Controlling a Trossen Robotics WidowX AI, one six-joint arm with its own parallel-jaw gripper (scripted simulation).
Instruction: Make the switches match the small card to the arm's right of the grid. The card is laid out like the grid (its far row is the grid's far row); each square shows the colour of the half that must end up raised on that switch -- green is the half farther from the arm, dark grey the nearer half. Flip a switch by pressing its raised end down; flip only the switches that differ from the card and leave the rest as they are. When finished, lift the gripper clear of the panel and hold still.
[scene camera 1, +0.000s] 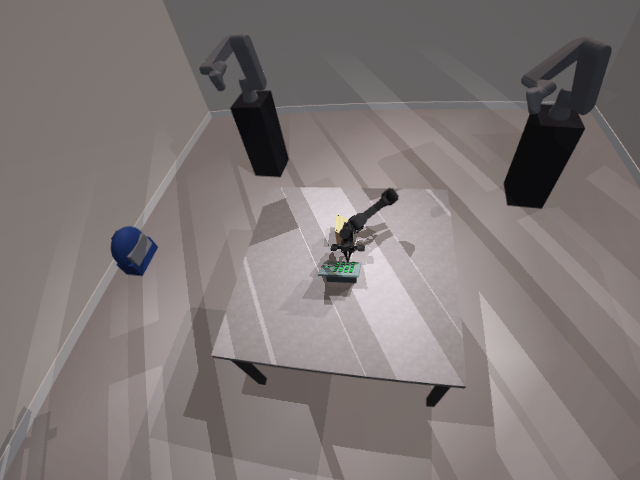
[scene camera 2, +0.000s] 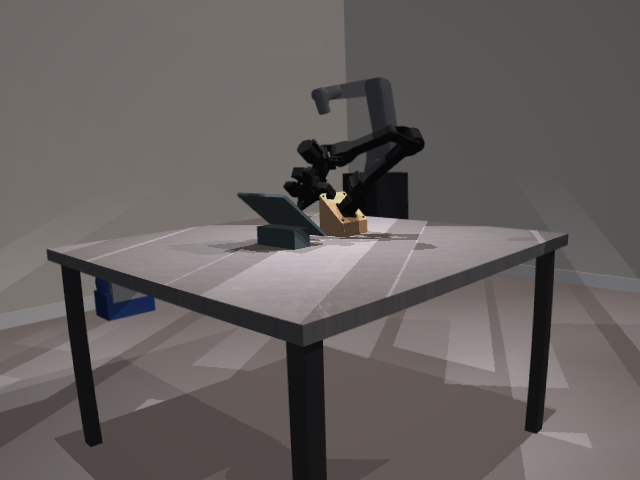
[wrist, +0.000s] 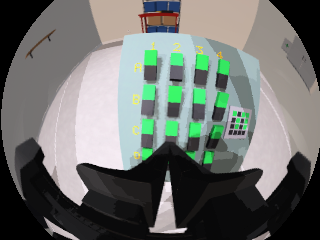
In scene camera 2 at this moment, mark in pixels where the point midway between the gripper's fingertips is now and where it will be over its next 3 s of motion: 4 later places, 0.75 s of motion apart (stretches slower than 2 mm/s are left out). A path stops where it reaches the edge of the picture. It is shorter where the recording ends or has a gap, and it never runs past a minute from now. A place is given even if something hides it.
My gripper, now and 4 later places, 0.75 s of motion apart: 298, 211; 297, 214; 297, 215; 297, 214; 306, 205
